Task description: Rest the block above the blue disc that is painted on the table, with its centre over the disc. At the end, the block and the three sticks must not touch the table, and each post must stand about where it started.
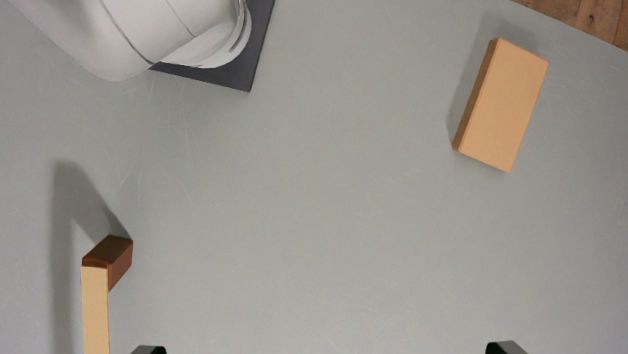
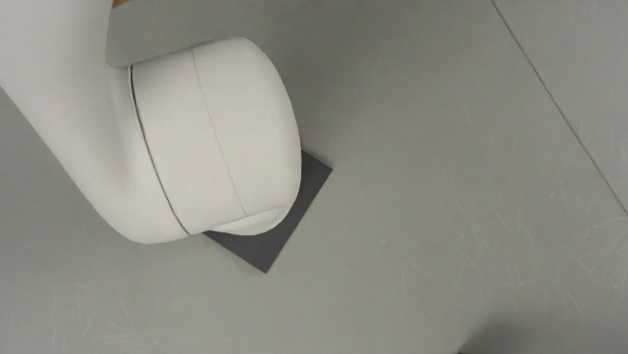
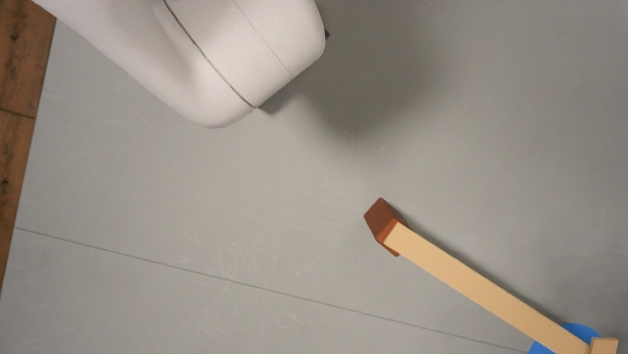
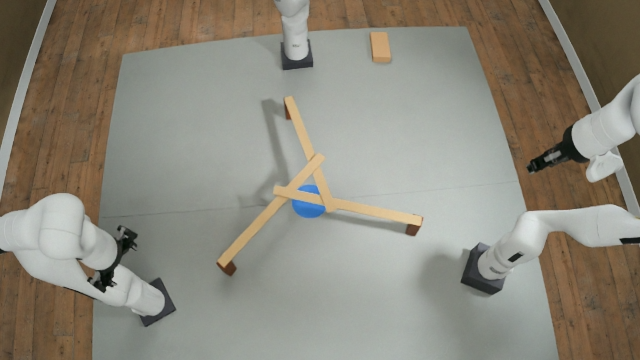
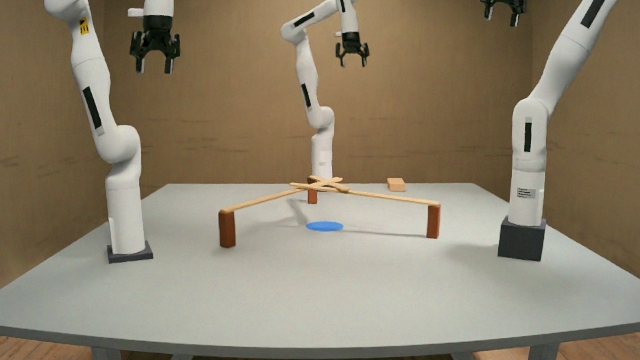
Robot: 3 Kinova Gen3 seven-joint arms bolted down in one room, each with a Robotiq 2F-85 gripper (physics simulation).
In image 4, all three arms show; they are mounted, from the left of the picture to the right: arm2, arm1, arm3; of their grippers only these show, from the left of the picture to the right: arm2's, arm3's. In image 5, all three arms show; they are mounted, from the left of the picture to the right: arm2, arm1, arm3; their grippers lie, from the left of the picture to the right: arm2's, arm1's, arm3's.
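The block (image 1: 502, 105) (image 4: 381, 46) (image 5: 396, 184) lies flat on the table near its back edge. Three sticks (image 4: 300, 127) (image 4: 250, 233) (image 4: 375, 210) cross and overlap above the blue disc (image 3: 582, 330) (image 4: 302, 209) (image 5: 325, 226). Their outer ends rest on three upright brown posts (image 4: 288, 110) (image 4: 228, 268) (image 4: 413, 229); their inner parts are clear of the table. Arm1's gripper (image 1: 327, 350) (image 5: 354, 65) is open and empty, high above the table. Arm2's gripper (image 4: 112, 257) (image 5: 155, 70) is open and empty, high at the left. Arm3's gripper (image 5: 501, 21) is open and empty, high at the right.
The grey table (image 4: 175, 100) (image 5: 320, 300) carries the dark bases of arm1 (image 4: 297, 65), arm2 (image 4: 165, 295) and arm3 (image 4: 475, 280). The block lies to the right of arm1's base. Wooden floor (image 4: 60, 150) surrounds the table.
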